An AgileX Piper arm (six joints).
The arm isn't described. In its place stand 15 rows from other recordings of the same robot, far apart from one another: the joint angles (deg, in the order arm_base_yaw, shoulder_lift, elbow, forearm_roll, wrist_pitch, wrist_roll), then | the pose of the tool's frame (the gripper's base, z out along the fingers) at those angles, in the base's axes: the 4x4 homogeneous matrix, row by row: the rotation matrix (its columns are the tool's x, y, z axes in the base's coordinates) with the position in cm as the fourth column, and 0 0 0 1 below.
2.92 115.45 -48.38 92.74 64.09 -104.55 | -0.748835, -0.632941, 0.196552, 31.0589; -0.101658, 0.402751, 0.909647, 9.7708; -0.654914, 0.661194, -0.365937, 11.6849; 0, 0, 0, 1
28.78 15.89 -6.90 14.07 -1.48 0.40 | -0.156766, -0.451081, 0.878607, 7.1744; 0.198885, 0.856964, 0.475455, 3.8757; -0.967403, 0.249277, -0.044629, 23.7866; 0, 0, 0, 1
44.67 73.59 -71.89 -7.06 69.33 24.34 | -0.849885, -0.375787, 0.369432, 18.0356; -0.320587, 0.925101, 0.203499, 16.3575; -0.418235, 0.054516, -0.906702, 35.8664; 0, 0, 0, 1
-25.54 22.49 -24.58 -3.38 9.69 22.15 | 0.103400, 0.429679, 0.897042, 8.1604; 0.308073, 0.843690, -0.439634, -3.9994; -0.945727, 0.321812, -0.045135, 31.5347; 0, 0, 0, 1
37.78 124.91 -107.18 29.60 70.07 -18.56 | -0.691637, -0.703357, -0.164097, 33.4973; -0.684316, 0.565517, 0.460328, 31.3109; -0.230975, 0.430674, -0.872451, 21.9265; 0, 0, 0, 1
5.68 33.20 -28.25 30.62 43.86 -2.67 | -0.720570, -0.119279, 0.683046, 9.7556; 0.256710, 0.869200, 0.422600, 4.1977; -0.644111, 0.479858, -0.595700, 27.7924; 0, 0, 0, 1
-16.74 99.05 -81.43 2.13 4.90 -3.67 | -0.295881, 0.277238, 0.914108, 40.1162; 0.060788, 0.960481, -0.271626, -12.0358; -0.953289, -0.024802, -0.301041, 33.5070; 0, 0, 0, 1
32.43 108.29 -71.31 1.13 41.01 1.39 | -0.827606, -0.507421, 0.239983, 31.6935; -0.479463, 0.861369, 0.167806, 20.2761; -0.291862, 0.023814, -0.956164, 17.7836; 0, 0, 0, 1
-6.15 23.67 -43.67 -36.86 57.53 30.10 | -0.362072, 0.600264, 0.713153, 3.9874; 0.162371, 0.793980, -0.585860, -5.0617; -0.917899, -0.096329, -0.384943, 36.2595; 0, 0, 0, 1
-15.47 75.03 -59.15 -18.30 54.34 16.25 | -0.826945, 0.445298, 0.343325, 23.8211; 0.322187, 0.875667, -0.359725, -9.0016; -0.460823, -0.186858, -0.867598, 30.1085; 0, 0, 0, 1
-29.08 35.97 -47.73 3.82 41.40 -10.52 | -0.420294, 0.398120, 0.815386, 9.8576; 0.081512, 0.911540, -0.403052, -5.0234; -0.903720, -0.102937, -0.415566, 37.5651; 0, 0, 0, 1
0.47 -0.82 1.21 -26.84 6.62 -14.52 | -0.046027, 0.017974, 0.998778, 5.6139; -0.658274, 0.751500, -0.043859, -0.4276; -0.751370, -0.659488, -0.022757, 19.7551; 0, 0, 0, 1
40.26 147.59 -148.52 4.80 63.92 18.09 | -0.839857, -0.410069, 0.355645, 41.8694; -0.259951, 0.879028, 0.399670, 36.3538; -0.476514, 0.243215, -0.844856, 21.2634; 0, 0, 0, 1
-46.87 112.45 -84.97 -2.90 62.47 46.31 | 0.035382, 0.998990, 0.027691, 26.4791; 0.994926, -0.032599, -0.095184, -28.8637; -0.094185, 0.030918, -0.995074, 20.3123; 0, 0, 0, 1
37.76 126.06 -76.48 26.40 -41.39 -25.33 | -0.056098, -0.360393, 0.931112, 39.4221; -0.146801, 0.925422, 0.349346, 27.1510; -0.987574, -0.117091, -0.104820, 15.8668; 0, 0, 0, 1
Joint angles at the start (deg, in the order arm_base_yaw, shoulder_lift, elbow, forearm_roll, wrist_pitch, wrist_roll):
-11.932 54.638 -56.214 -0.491 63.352 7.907
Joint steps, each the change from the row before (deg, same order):
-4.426 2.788 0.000 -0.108 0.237 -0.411
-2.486 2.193 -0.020 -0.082 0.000 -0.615
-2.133 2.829 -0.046 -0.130 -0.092 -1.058
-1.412 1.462 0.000 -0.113 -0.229 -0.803
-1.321 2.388 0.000 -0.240 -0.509 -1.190
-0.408 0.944 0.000 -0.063 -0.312 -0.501
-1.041 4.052 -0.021 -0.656 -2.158 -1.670
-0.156 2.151 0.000 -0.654 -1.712 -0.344
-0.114 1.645 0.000 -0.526 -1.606 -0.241
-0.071 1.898 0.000 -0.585 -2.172 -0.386
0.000 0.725 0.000 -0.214 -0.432 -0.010
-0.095 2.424 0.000 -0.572 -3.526 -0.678
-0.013 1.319 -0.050 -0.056 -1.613 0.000
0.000 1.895 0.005 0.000 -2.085 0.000
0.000 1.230 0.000 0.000 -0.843 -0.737
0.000 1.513 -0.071 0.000 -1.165 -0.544
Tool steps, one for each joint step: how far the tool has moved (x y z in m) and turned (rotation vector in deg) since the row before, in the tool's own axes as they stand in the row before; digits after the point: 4 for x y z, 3 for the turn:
-0.0055 -0.0129 0.0126 2.800 2.714 3.283
-0.0045 -0.0075 0.0100 1.537 2.024 1.499
-0.0056 -0.0067 0.0128 1.352 2.584 0.758
-0.0032 -0.0047 0.0067 0.797 1.184 0.409
-0.0050 -0.0046 0.0111 0.858 1.842 -0.123
-0.0021 -0.0014 0.0044 0.239 0.627 -0.169
-0.0097 -0.0042 0.0191 0.972 1.859 -1.106
-0.0058 -0.0011 0.0103 0.584 0.428 -0.601
-0.0047 -0.0008 0.0080 0.440 0.033 -0.482
-0.0056 -0.0006 0.0094 0.441 -0.280 -0.739
-0.0014 -0.0001 0.0037 0.150 0.290 -0.173
-0.0077 -0.0005 0.0123 0.373 -1.104 -1.075
-0.0036 0.0002 0.0067 -0.016 -0.347 -0.099
-0.0041 0.0006 0.0100 -0.099 -0.191 -0.111
-0.0017 0.0004 0.0066 -0.068 0.383 -0.807
-0.0025 0.0004 0.0079 -0.084 0.271 -0.625

